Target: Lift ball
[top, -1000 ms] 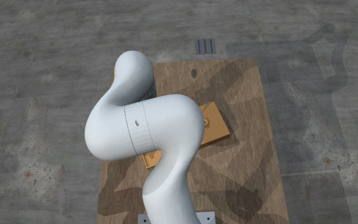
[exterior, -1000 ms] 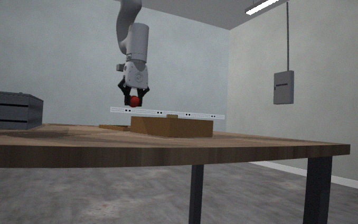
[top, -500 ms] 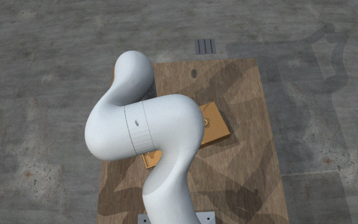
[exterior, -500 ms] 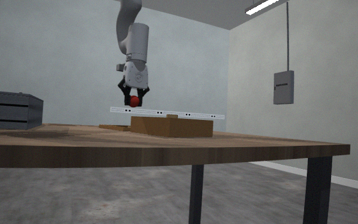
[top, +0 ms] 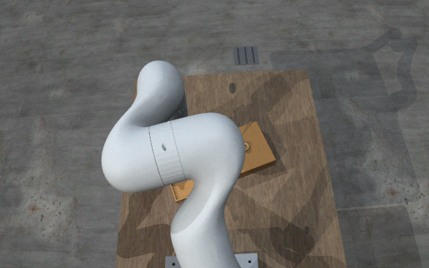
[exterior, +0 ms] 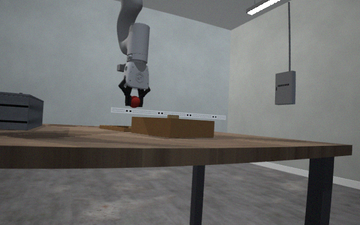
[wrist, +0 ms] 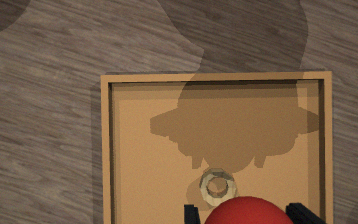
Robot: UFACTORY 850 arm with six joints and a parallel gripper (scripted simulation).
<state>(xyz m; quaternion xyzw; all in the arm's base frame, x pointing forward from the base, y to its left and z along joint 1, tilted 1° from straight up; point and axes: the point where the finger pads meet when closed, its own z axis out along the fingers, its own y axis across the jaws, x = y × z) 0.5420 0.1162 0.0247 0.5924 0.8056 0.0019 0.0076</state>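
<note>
The red ball lies right at my hand. Round my hand: shallow orange tray 11 cm below; then orange block 7 cm ahead, 22 cm to the right, 7 cm below.
</note>
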